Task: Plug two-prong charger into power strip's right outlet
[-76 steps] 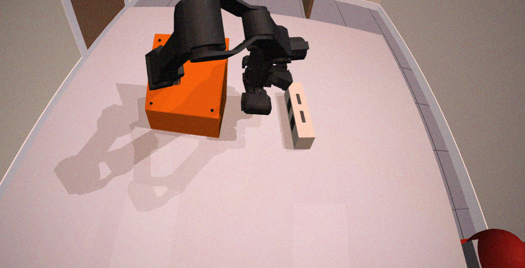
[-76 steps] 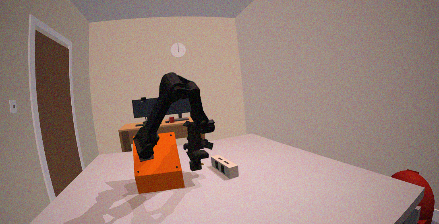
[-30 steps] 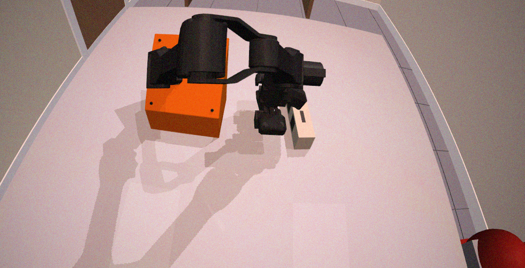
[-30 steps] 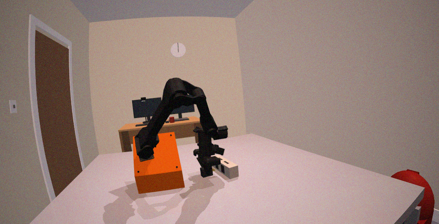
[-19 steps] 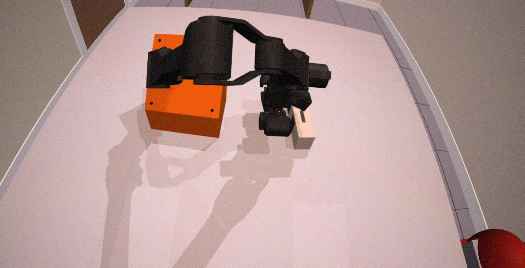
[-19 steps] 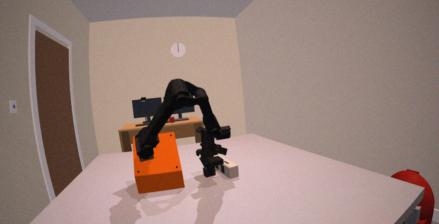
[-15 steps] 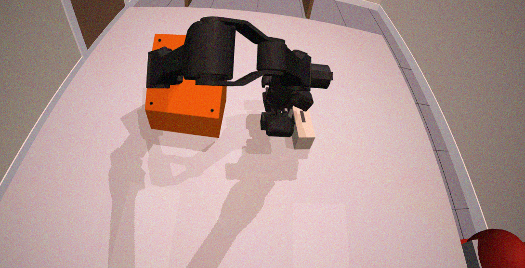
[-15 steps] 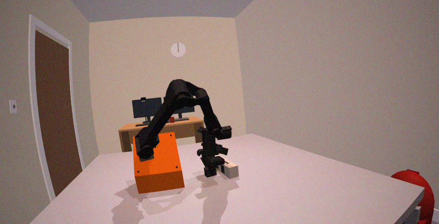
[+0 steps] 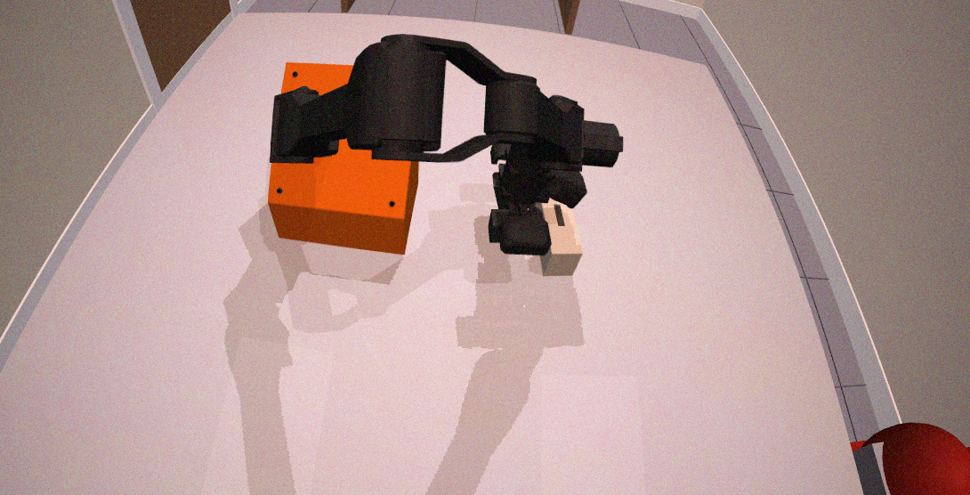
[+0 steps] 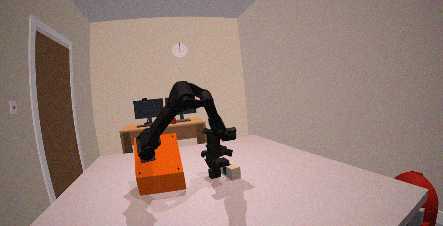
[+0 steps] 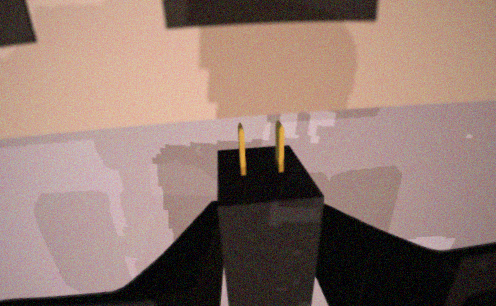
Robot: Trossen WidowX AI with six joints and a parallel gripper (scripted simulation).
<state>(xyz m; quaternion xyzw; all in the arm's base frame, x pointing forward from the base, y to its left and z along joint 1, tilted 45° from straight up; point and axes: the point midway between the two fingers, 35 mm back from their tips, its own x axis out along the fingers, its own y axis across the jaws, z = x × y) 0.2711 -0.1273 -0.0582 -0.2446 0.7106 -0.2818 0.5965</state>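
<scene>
Right now my gripper tip is 2 cm short of the two-prong charger and 1 cm below it.
</scene>
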